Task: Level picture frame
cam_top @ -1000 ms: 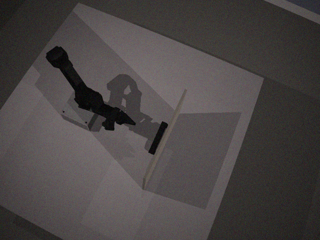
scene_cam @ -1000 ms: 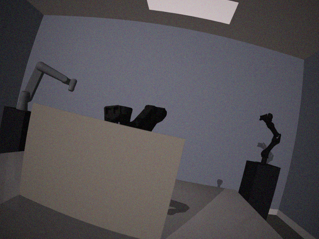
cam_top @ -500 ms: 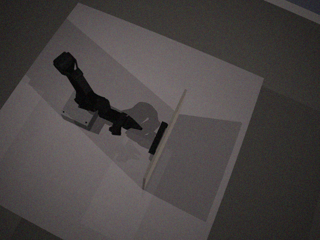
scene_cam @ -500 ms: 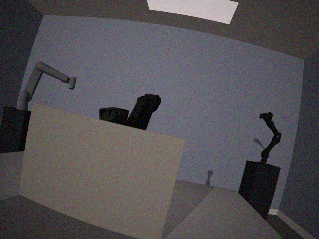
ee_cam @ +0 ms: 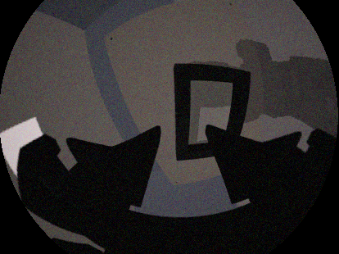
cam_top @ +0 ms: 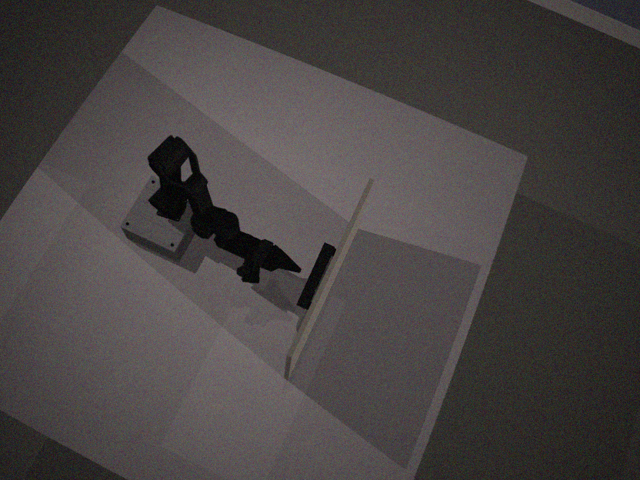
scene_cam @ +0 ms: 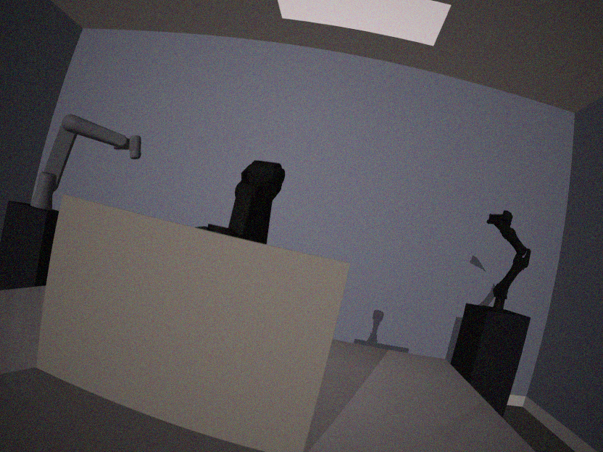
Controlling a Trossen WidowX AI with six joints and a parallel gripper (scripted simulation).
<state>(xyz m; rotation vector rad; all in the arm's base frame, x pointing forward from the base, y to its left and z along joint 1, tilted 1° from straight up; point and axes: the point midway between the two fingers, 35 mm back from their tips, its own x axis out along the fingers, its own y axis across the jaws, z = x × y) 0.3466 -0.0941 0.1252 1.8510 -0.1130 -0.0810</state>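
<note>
Right now my gripper tip is 50 mm short of the picture frame, 50 mm above it and 10 mm to the right of it. Round my gripper tip: beige wall panel (60 mm below, 60 mm ahead, 10 mm to the left).
</note>
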